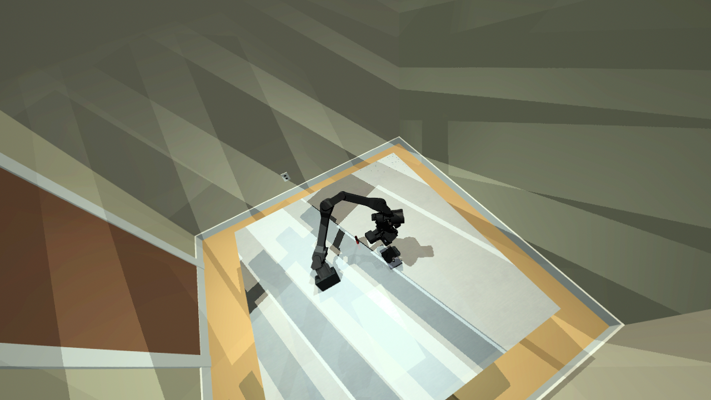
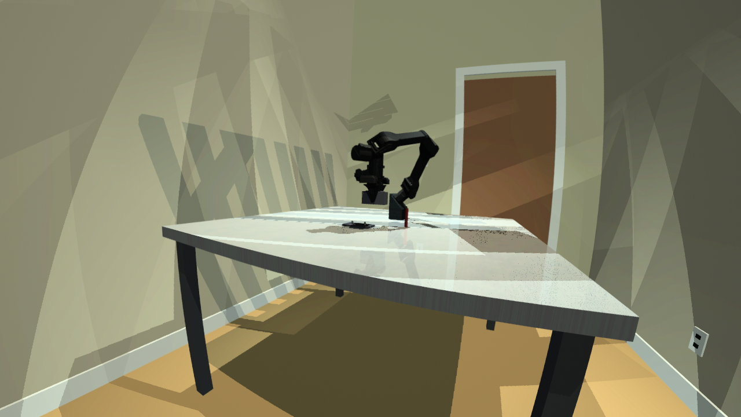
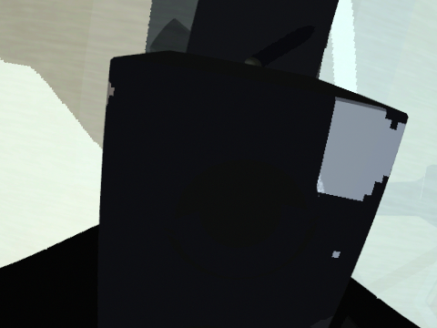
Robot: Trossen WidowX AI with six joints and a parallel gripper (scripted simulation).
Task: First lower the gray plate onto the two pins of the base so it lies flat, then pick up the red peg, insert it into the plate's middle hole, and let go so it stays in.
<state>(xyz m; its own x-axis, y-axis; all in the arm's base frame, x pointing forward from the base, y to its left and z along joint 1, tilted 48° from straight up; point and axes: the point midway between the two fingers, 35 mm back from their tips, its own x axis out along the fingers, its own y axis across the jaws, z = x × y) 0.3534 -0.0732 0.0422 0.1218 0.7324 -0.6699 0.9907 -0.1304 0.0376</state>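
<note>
Now: gripper tip 11 cm past the red peg, 11 cm to the right of it and 7 cm above it. Also, from my gripper tip: gray plate: 3 cm above.
</note>
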